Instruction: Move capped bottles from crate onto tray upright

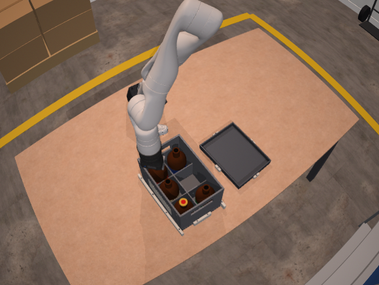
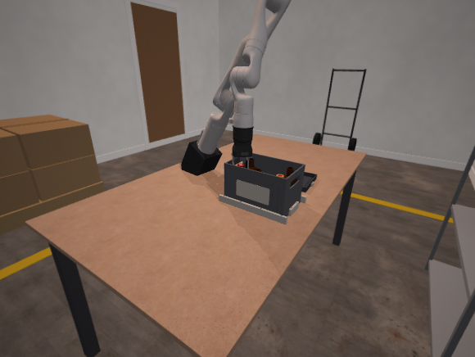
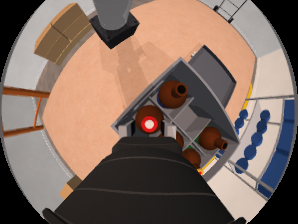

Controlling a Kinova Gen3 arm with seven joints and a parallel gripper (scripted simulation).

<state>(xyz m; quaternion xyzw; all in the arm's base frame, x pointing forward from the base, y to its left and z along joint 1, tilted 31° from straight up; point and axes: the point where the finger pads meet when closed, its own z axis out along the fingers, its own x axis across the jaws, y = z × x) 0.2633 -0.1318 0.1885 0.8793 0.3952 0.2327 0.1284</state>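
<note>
The bottle is 8 cm below my hand and 1 cm to the left of it. Round my hand: dark tray: 33 cm to the left, 15 cm below, 6 cm ahead; then dark grey crate: 8 cm below, 8 cm ahead, 5 cm to the left.
</note>
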